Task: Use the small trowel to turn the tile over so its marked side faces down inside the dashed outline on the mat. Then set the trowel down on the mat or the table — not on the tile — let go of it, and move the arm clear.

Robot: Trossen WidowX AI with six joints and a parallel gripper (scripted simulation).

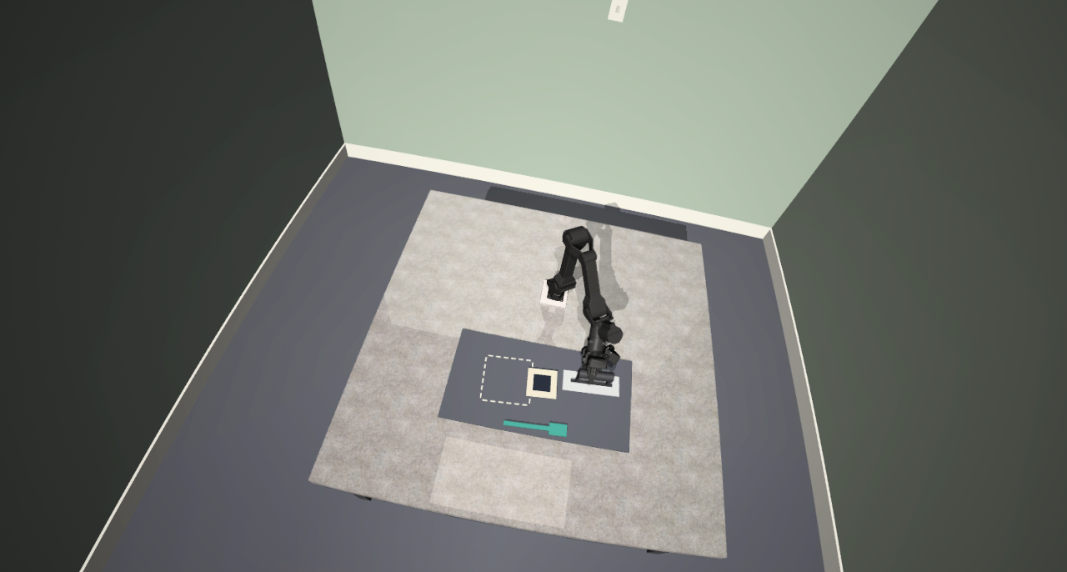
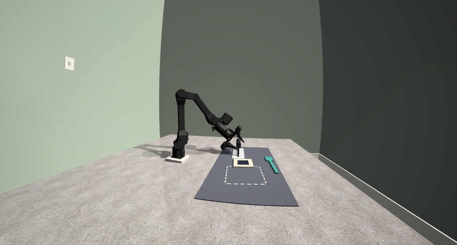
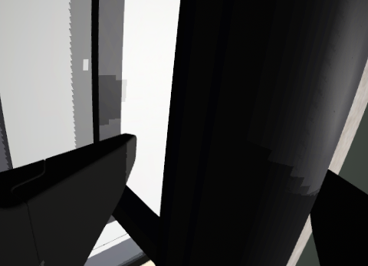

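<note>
My gripper tip is now 20 mm past the white trowel and 20 mm above it. Round my gripper tip: dark mat 150 mm to the right, 70 mm below, 40 mm ahead; then teal trowel 180 mm ahead, 130 mm to the right, 50 mm below; then beige tile 160 mm to the right, 50 mm below, 20 mm ahead.
</note>
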